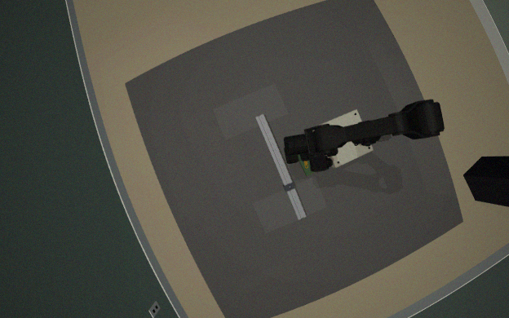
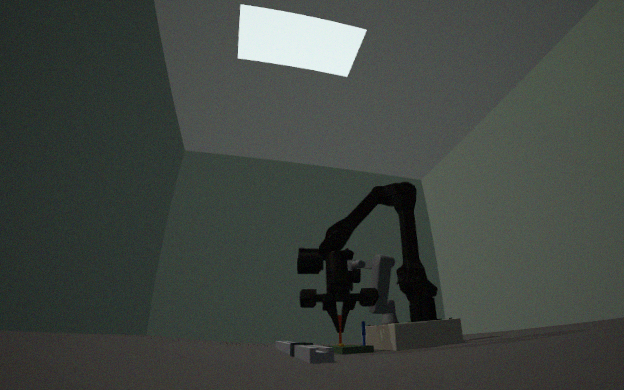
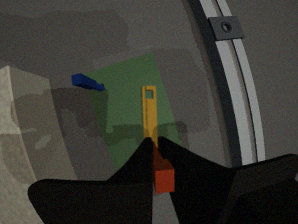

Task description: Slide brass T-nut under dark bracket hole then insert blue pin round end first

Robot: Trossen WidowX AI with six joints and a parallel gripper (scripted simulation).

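The green tray lies 10 mm behind my gripper tip, 40 mm to the left of it and 40 mm below it. The rest, counted from my gripper tip: brass T-nut 10 mm ahead, 20 mm to the left; then blue pin 20 mm behind, 60 mm to the left, 20 mm below.
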